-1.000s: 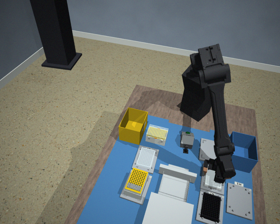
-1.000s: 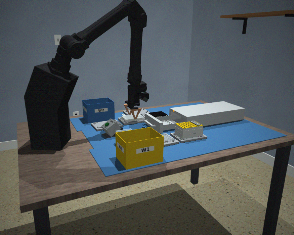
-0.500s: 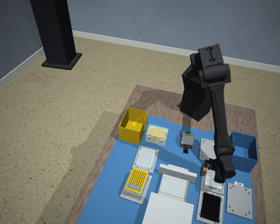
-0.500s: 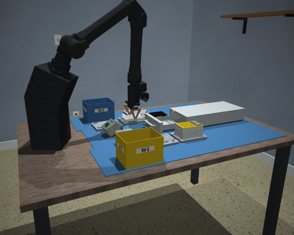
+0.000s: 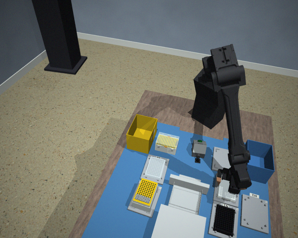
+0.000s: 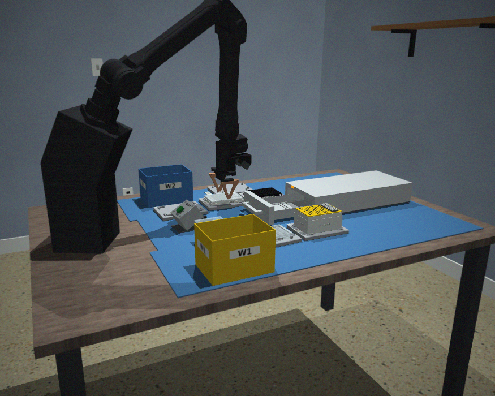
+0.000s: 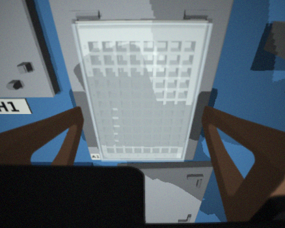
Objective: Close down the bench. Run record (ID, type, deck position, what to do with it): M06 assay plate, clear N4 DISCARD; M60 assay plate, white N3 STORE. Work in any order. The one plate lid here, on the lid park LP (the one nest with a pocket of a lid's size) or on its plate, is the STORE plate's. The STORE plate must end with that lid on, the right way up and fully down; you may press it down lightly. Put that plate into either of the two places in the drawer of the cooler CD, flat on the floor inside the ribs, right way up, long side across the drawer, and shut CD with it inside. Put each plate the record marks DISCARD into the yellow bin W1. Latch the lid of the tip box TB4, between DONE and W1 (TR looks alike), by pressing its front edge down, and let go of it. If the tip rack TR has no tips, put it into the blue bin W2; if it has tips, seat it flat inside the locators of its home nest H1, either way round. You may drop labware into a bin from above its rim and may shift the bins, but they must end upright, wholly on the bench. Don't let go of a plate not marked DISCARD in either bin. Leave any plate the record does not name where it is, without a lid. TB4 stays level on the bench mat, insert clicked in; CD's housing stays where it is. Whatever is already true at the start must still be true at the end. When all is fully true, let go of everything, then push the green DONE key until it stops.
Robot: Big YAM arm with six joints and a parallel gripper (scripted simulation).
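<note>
My gripper is now 2 cm above the clear plate lid. Round my hand: white assay plate (2 cm below); nest N3 (4 cm below); home nest H1 (10 cm ahead, 13 cm to the left, 4 cm below).
</note>
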